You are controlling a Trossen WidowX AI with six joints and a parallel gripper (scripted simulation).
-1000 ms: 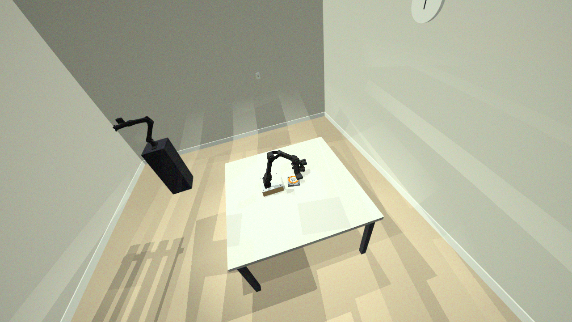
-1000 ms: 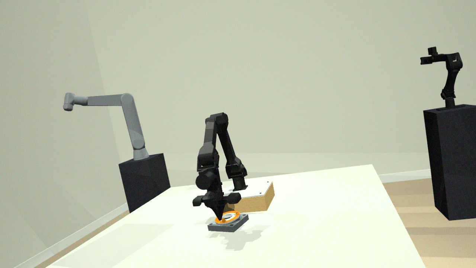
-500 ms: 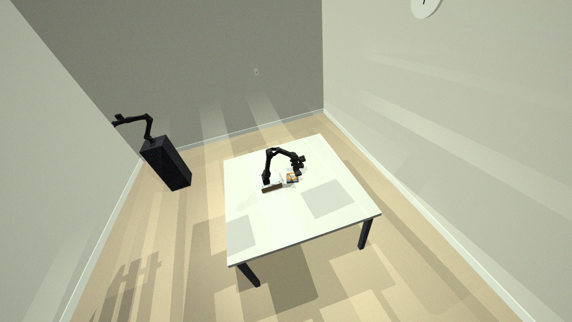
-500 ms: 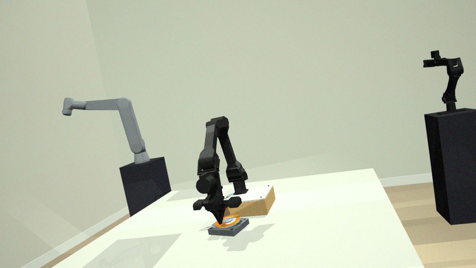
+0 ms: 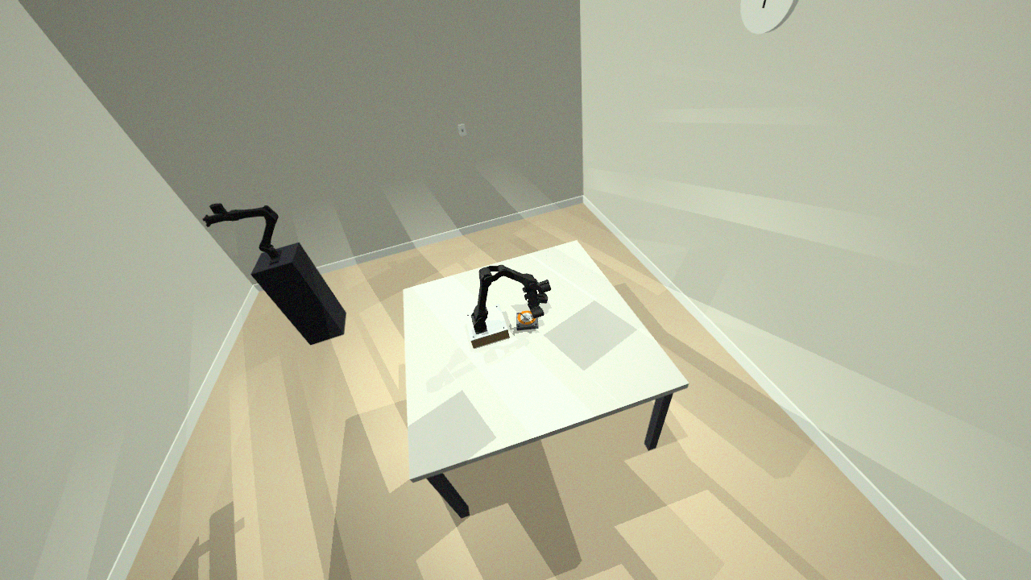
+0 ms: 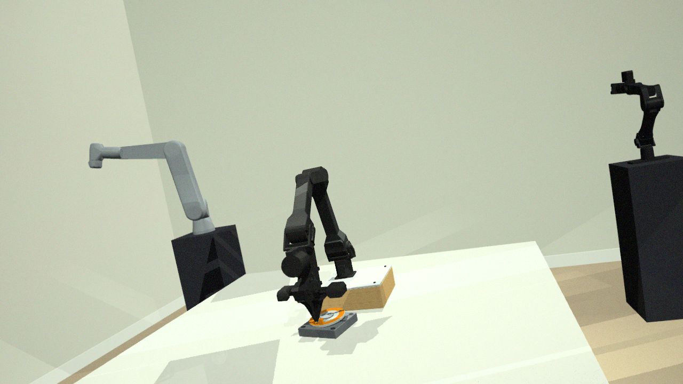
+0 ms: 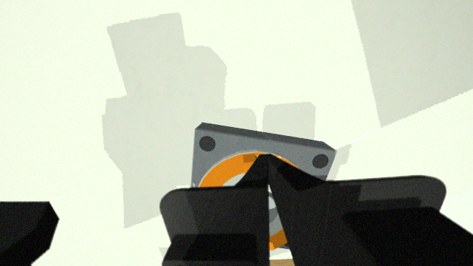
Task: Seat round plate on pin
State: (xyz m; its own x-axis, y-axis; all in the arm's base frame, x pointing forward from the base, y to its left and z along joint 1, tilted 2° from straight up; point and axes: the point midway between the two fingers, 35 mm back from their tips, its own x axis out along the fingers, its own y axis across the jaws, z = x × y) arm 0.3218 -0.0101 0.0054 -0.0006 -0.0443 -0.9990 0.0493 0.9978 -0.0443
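Now: the round orange plate 3 cm behind my gripper tip, 1 cm to the left of it and 1 cm below it. From my gripper tip the other things lie so: grey square base 5 cm behind, 1 cm to the left, 2 cm below.
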